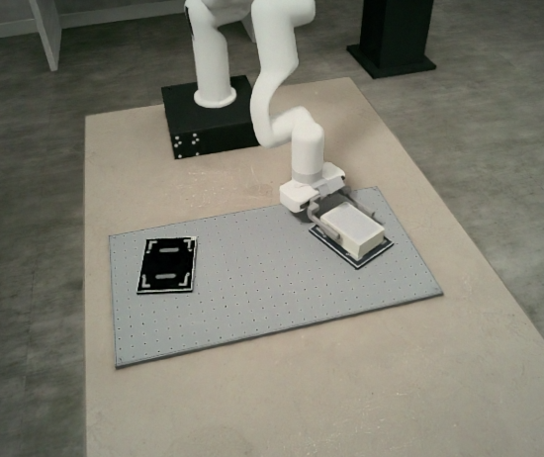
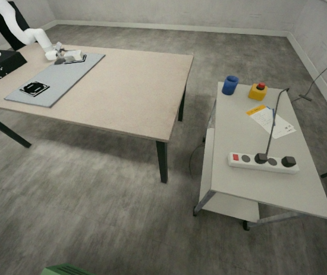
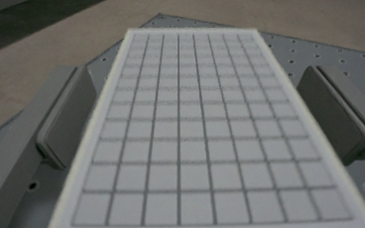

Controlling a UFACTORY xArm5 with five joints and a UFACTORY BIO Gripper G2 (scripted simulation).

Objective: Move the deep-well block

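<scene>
Now: the white 96-well deep-well block 10 mm ahead of my hand and 20 mm below it.
</scene>
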